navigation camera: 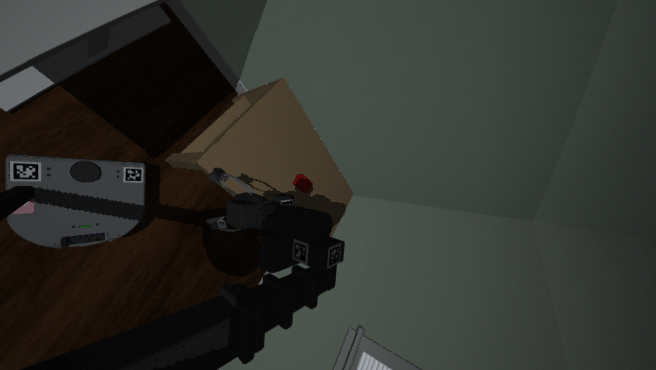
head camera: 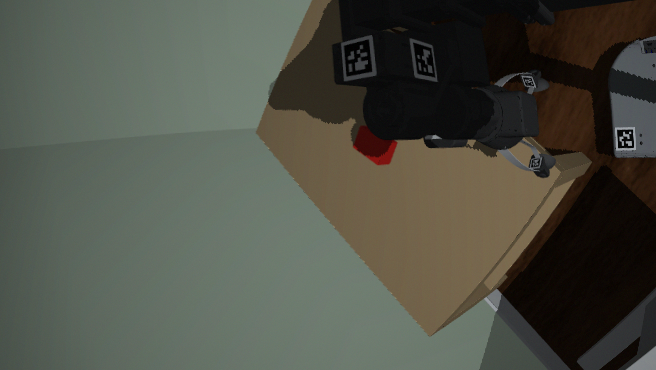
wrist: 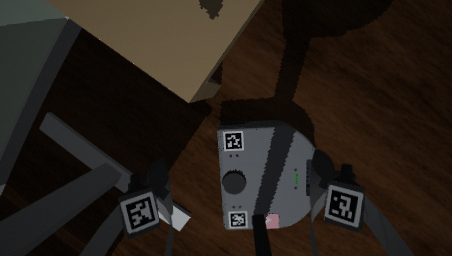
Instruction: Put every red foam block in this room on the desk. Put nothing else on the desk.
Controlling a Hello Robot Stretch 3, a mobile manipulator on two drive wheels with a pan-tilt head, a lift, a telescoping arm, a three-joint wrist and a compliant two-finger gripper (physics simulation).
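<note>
A red foam block lies on the tan desk, partly in shadow. In the head view the wrist covers a little of its upper edge. The block does not show in the wrist view. My gripper is open, its fingers wide apart with nothing between them. In the head view it appears near the desk's right corner, to the right of the block. The wrist view looks down past the desk's edge to the floor and my base.
My grey base stands on the brown wooden floor, a short way from the desk corner. Grey bars stand near the desk's other side. Green walls rise behind the desk. A window frame shows low in the navigation view.
</note>
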